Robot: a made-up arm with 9 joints.
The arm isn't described. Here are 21 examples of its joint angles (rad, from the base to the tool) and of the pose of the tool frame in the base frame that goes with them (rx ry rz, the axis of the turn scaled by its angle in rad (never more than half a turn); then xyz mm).
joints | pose
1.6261 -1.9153 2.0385 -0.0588 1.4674 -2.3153 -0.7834 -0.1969 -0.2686 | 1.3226 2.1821 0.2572 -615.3 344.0 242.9
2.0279 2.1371 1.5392 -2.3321 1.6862 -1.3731 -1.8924 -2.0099 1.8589 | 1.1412 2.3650 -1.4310 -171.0 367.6 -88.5
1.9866 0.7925 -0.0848 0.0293 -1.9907 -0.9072 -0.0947 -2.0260 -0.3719 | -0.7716 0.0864 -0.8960 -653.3 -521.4 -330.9
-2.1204 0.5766 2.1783 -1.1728 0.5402 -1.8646 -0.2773 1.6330 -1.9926 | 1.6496 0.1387 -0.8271 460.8 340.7 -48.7
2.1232 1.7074 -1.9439 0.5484 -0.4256 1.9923 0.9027 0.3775 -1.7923 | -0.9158 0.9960 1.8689 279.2 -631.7 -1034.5
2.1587 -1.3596 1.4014 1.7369 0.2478 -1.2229 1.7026 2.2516 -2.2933 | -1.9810 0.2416 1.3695 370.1 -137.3 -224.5
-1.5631 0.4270 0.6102 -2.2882 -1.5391 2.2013 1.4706 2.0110 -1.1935 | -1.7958 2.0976 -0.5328 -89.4 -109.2 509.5
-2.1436 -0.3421 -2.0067 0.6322 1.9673 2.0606 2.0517 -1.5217 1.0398 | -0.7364 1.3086 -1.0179 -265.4 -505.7 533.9
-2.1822 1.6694 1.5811 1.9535 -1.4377 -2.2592 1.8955 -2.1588 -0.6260 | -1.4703 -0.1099 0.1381 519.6 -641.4 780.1
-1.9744 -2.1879 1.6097 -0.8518 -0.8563 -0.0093 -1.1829 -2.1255 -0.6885 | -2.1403 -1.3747 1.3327 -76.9 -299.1 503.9
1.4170 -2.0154 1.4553 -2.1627 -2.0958 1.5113 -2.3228 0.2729 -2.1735 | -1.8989 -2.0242 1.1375 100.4 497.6 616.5
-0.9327 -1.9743 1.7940 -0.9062 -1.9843 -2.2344 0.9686 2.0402 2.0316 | 2.0803 -1.8651 0.6848 -173.9 199.1 481.5
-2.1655 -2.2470 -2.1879 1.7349 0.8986 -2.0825 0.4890 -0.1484 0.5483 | -1.8982 1.6841 -1.2119 -564.3 -235.5 987.2
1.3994 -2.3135 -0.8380 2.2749 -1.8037 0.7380 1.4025 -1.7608 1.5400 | 0.9993 0.0935 0.9239 241.4 916.3 -431.5
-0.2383 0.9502 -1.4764 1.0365 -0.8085 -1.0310 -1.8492 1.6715 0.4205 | 2.2442 0.6073 0.7138 -416.9 527.8 715.3
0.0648 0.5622 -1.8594 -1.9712 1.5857 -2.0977 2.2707 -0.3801 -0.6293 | 1.7156 1.1705 0.3362 -567.1 611.7 -39.6
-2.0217 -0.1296 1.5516 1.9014 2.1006 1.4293 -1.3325 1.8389 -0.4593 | -0.5856 0.1997 -0.9557 313.4 -334.2 214.2
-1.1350 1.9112 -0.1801 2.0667 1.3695 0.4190 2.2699 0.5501 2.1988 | -1.2906 -1.3261 -0.2151 692.1 -483.1 705.4
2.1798 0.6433 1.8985 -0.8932 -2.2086 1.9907 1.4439 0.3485 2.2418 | -0.9460 0.0191 -0.6183 -234.9 -990.1 -234.8
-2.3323 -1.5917 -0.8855 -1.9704 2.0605 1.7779 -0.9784 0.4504 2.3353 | 1.1484 -1.8896 0.5508 461.6 353.5 494.6
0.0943 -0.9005 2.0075 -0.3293 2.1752 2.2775 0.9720 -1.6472 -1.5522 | 0.4773 -1.2424 -0.8768 -14.6 265.6 -322.7
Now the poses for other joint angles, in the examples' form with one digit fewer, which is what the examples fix.
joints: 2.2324 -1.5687 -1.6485 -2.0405 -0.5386 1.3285 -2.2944 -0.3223 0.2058
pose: -2.179 0.179 0.012 240 -557 597
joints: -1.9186 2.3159 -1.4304 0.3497 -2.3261 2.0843 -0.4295 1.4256 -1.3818
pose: -2.571 -0.346 -0.952 -151 -405 1178
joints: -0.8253 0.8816 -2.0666 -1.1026 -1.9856 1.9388 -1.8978 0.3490 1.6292
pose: 2.058 0.125 -1.854 941 321 242
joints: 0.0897 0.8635 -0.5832 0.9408 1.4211 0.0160 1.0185 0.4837 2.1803
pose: 0.230 -2.172 0.055 787 581 293
